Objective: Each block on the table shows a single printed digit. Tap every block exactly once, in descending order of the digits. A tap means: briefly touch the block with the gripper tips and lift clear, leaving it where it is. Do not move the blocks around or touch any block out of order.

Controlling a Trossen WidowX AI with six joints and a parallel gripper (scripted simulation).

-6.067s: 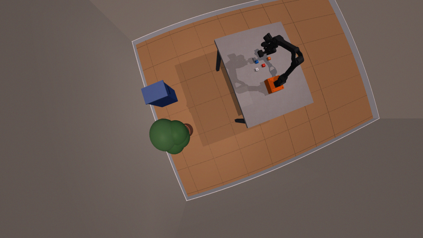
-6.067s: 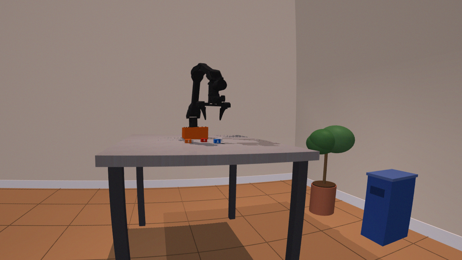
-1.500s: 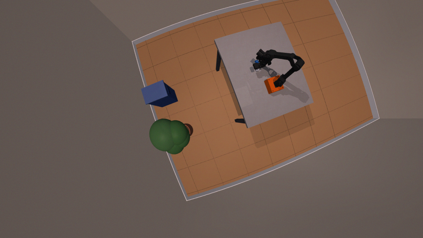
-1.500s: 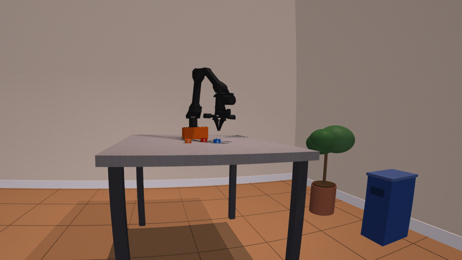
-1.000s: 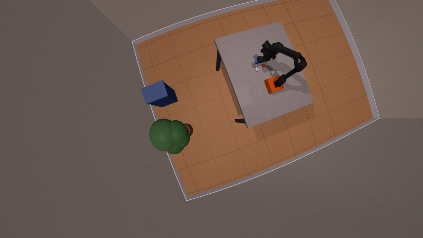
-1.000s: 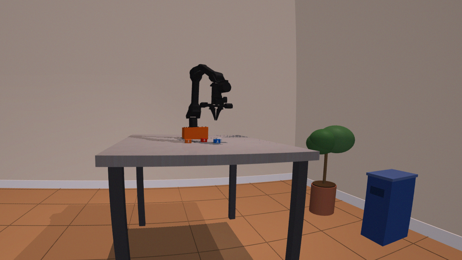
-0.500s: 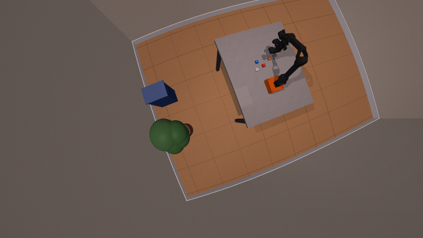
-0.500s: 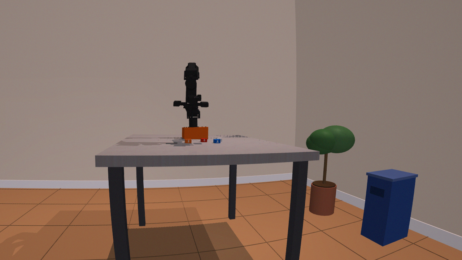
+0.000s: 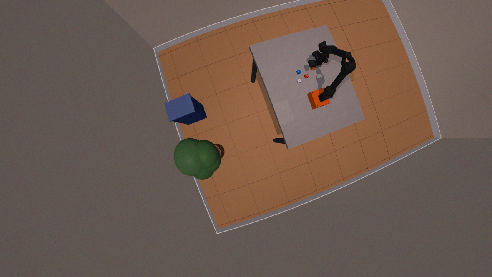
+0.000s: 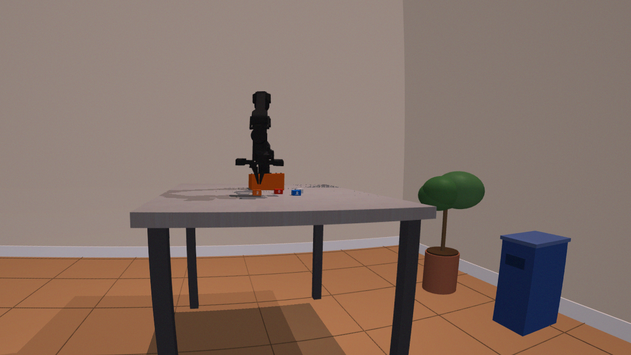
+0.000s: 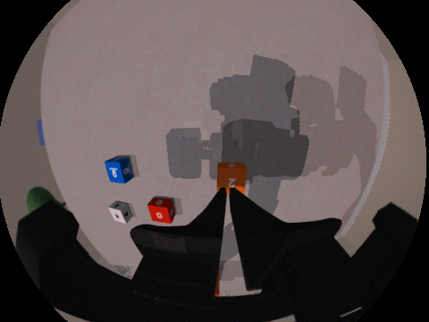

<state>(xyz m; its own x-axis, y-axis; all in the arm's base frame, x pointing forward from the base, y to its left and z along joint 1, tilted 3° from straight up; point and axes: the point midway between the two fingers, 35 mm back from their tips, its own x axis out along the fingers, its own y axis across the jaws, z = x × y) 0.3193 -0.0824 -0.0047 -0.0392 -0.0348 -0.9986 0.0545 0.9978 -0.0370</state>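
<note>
The orange block is 10 mm to the right of my gripper tip and 30 mm below it. Round my gripper tip: red block: 60 mm behind, 90 mm to the left, 30 mm below; white block: 80 mm behind, 190 mm to the left, 30 mm below; blue block: 10 mm ahead, 150 mm to the left, 30 mm below.
</note>
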